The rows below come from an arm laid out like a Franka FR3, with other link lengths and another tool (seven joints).
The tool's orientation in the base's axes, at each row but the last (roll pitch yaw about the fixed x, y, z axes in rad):
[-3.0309 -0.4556 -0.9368]
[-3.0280 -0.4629 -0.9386]
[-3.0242 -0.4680 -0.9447]
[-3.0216 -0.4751 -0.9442]
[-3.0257 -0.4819 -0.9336]
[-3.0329 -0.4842 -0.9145]
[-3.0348 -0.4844 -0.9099]
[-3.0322 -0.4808 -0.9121]
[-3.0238 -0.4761 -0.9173]
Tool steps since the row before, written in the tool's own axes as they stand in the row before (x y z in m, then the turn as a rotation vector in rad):
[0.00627 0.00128 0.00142 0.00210 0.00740 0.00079]
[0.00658 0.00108 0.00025 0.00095 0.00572 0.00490]
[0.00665 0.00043 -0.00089 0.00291 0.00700 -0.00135]
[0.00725 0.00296 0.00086 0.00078 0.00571 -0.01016]
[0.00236 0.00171 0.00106 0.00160 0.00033 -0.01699]
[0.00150 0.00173 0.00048 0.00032 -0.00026 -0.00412]
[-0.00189 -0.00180 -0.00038 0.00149 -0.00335 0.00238]
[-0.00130 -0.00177 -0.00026 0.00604 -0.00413 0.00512]
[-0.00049 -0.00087 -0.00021 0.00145 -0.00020 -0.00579]
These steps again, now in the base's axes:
[0.00284 -0.00575 0.00136 -0.00432 -0.00639 -0.00052]
[0.00273 -0.00550 0.00261 -0.00218 -0.00570 -0.00451]
[0.00283 -0.00482 0.00374 -0.00438 -0.00608 0.00178]
[0.00181 -0.00733 0.00224 -0.00769 -0.00111 0.00872]
[0.00032 -0.00308 -0.00001 -0.00564 0.00377 0.01566]
[-0.00032 -0.00231 0.00011 -0.00115 0.00118 0.00380]
[0.00019 0.00260 -0.00038 0.00421 0.00042 -0.00108]
[0.00054 0.00214 -0.00020 0.00828 -0.00308 -0.00132]
[0.00031 0.00097 0.00005 -0.00121 0.00078 0.00580]

